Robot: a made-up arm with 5 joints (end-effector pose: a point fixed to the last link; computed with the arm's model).
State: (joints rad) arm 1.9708 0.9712 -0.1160 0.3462 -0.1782
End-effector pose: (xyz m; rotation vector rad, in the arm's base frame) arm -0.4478 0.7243 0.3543 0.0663 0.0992 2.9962
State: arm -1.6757 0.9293 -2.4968 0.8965 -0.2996
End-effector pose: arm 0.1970 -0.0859 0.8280 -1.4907 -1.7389 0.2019
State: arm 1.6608 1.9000 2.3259 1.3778 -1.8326
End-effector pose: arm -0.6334 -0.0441 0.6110 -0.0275 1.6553 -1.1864
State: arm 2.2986 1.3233 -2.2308 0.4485 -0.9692
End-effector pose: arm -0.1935 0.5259 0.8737 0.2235 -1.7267 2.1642
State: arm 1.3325 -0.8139 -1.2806 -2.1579 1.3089
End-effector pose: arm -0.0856 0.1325 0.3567 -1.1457 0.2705 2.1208
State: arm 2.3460 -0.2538 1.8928 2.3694 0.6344
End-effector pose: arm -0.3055 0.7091 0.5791 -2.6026 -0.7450 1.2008
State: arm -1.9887 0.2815 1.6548 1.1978 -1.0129
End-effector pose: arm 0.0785 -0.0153 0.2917 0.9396 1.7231 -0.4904
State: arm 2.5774 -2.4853 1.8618 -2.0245 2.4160
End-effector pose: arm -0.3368 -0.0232 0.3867 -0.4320 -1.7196 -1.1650
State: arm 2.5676 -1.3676 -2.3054 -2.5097 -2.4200
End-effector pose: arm -0.3332 0.4968 0.7205 -1.1408 -1.5757 2.1360
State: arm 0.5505 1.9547 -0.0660 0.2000 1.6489
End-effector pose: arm -0.4891 -0.1959 0.8308 -0.4860 2.1324 -1.8532
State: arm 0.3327 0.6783 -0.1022 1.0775 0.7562
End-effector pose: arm -0.6129 -0.3373 0.6724 -0.5760 0.7850 -1.9878
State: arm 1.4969 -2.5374 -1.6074 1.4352 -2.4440
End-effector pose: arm 0.0496 0.1995 0.5697 1.3803 -0.8897 1.4636
